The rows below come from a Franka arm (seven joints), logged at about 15 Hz.
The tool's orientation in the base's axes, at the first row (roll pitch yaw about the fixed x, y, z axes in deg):
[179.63, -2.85, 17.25]
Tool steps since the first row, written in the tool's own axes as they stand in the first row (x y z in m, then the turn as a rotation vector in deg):
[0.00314, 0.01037, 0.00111, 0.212, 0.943, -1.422]
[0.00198, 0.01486, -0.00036, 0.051, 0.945, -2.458]
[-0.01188, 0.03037, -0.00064, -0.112, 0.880, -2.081]
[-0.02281, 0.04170, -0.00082, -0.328, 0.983, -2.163]
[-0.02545, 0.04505, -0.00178, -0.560, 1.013, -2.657]
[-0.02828, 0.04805, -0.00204, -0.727, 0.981, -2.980]
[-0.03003, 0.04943, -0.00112, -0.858, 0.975, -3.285]
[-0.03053, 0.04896, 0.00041, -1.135, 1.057, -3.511]
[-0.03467, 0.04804, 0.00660, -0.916, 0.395, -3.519]
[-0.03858, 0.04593, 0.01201, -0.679, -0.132, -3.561]
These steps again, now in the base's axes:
[0.00612, -0.00896, -0.00089, 0.411, -0.850, 1.437]
[0.00627, -0.01361, 0.00055, 0.207, -0.909, 2.464]
[-0.00237, -0.03253, 0.00024, 0.051, -0.892, 2.078]
[-0.00944, -0.04659, -0.00005, -0.129, -1.055, 2.150]
[-0.01102, -0.05058, 0.00080, -0.365, -1.156, 2.632]
[-0.01284, -0.05429, 0.00094, -0.550, -1.178, 2.946]
[-0.01406, -0.05611, -0.00006, -0.692, -1.214, 3.244]
[-0.01460, -0.05580, -0.00161, -0.943, -1.376, 3.457]
[-0.01851, -0.05609, -0.00801, -0.931, -0.679, 3.472]
[-0.02260, -0.05519, -0.01362, -0.863, -0.106, 3.522]

